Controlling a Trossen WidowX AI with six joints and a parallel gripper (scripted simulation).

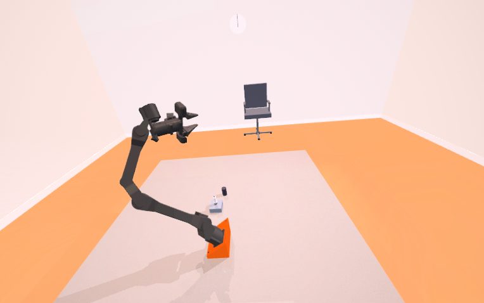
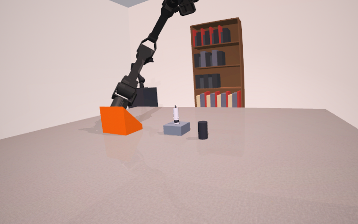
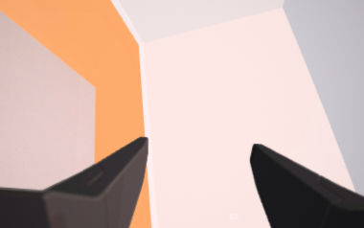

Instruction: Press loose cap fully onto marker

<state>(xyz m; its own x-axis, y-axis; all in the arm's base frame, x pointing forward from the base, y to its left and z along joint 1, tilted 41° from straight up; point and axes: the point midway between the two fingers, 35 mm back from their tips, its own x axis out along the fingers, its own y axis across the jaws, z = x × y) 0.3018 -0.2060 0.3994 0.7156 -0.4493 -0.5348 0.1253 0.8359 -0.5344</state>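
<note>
The dark cylindrical cap lies 490 mm below my gripper tip, 50 mm to the right of it and 50 mm ahead of it. Also, from my gripper tip: grey holder block: 500 mm below, 70 mm behind, 20 mm to the right.
</note>
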